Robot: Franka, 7 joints.
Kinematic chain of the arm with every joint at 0, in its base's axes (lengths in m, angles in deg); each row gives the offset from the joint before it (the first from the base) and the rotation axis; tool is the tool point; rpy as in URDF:
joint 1: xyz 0 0 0.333 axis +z
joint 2: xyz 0 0 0 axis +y
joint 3: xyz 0 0 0.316 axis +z
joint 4: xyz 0.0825 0 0 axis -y
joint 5: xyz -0.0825 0 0.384 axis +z
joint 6: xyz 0 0 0 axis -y
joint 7: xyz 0.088 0 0 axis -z
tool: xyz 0 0 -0.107 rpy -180 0 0
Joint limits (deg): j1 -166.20..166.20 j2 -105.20..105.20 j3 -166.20..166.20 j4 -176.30..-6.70 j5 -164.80..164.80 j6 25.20..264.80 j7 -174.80..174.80
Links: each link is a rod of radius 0.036 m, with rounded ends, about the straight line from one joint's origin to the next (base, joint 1, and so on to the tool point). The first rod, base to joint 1, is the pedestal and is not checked.
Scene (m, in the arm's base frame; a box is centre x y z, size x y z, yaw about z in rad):
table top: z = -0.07
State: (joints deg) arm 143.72 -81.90 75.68 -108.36 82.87 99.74 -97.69
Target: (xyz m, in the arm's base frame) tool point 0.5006 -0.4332 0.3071
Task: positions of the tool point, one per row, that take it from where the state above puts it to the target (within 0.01 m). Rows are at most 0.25 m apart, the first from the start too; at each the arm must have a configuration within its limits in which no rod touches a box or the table.
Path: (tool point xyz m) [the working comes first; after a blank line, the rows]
Joints at the target: 166.20 -44.73 131.38 -88.84 85.18 71.73 -97.69
Straight joint move there: clear.

1: -0.0375 -0.6329 0.3211
2: 0.1375 -0.6271 0.2620
3: 0.3302 -0.5609 0.2560
4: 0.5006 -0.4332 0.3071

